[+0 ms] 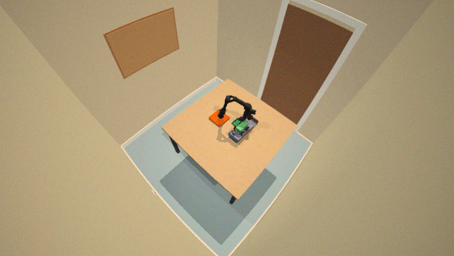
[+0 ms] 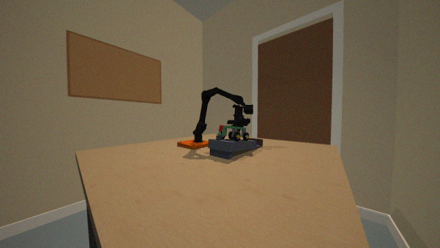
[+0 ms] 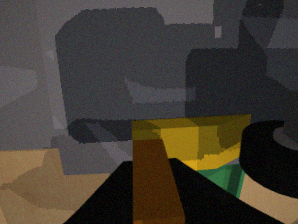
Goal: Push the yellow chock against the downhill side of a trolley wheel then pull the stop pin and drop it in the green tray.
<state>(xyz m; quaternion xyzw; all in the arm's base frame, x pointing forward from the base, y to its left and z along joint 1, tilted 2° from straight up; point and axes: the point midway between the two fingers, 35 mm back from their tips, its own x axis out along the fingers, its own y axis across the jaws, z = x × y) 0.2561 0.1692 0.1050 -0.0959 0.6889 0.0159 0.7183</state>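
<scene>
My gripper tip is now 2 cm to the left of the yellow chock and 1 cm above it. The rest, counted from my gripper tip: red-headed stop pin: 22 cm to the right, 7 cm ahead, 4 cm above; trolley: 11 cm to the right, 7 cm ahead, 2 cm above; grey ramp: 11 cm to the right, 7 cm ahead, 4 cm below.
</scene>
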